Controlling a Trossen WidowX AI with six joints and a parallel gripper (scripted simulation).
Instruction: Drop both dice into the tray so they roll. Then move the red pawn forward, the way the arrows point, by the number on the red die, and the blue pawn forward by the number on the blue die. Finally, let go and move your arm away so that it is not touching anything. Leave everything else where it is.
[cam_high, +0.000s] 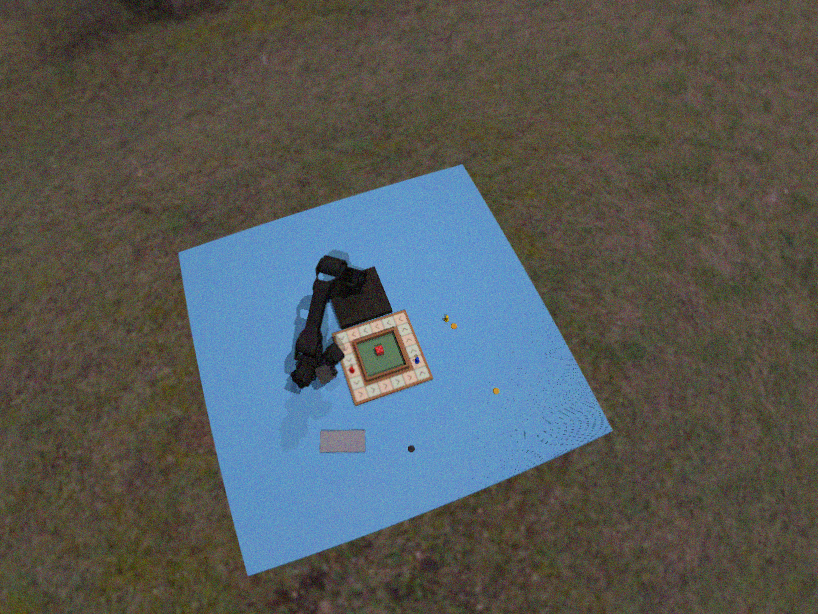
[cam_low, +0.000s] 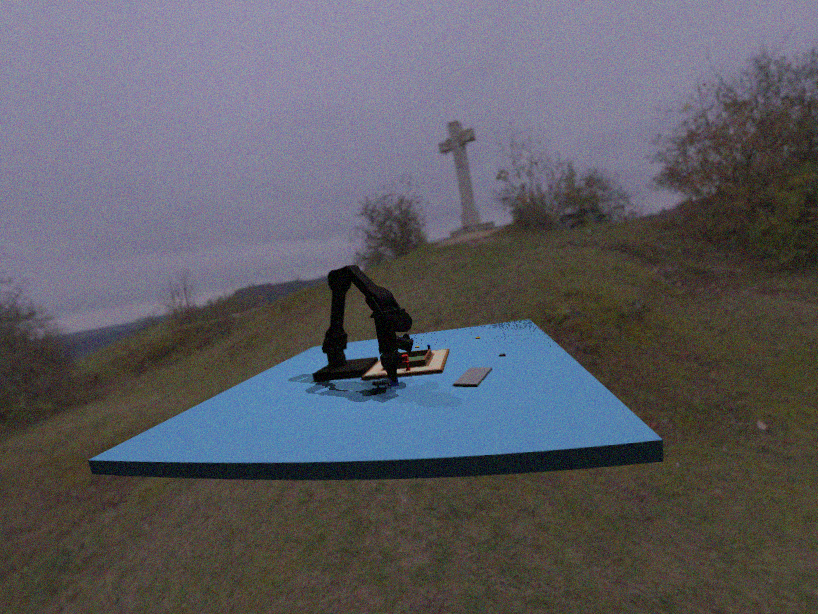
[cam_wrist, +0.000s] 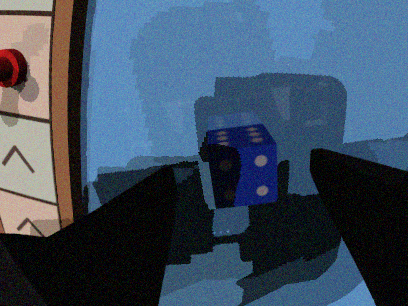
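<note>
My gripper tip is 110 mm to the right of the red pawn, 10 mm below it and 10 mm short of it. Round my gripper tip: grey flat plate: 250 mm ahead, 40 mm to the left, 10 mm below; blue pawn: 340 mm to the left, 10 mm ahead, 10 mm above; green tray: 220 mm to the left, 30 mm behind, 10 mm below.
</note>
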